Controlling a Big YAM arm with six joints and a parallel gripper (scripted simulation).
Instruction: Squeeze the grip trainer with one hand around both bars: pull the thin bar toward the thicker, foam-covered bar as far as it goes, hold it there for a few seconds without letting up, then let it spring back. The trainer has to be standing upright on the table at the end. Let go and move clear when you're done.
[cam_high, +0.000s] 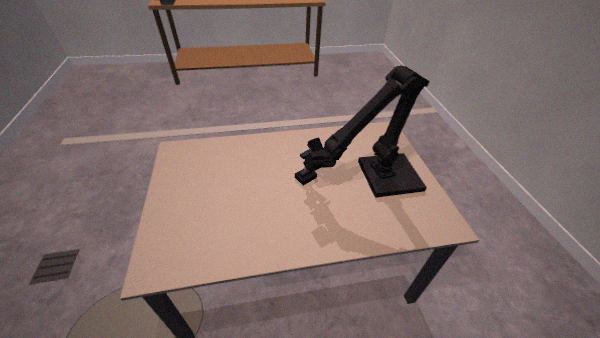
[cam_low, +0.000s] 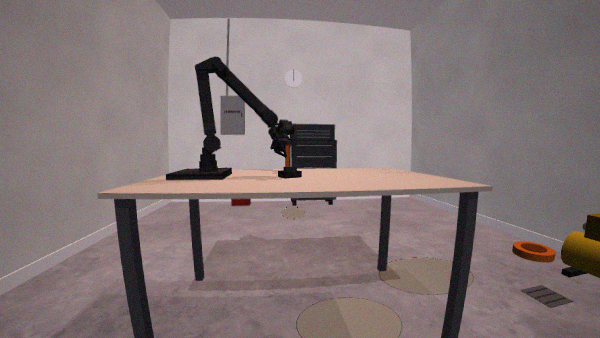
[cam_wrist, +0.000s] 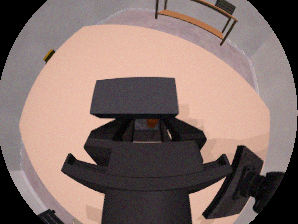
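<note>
My hand is 1 cm short of the grip trainer and 1 cm above it.
</note>
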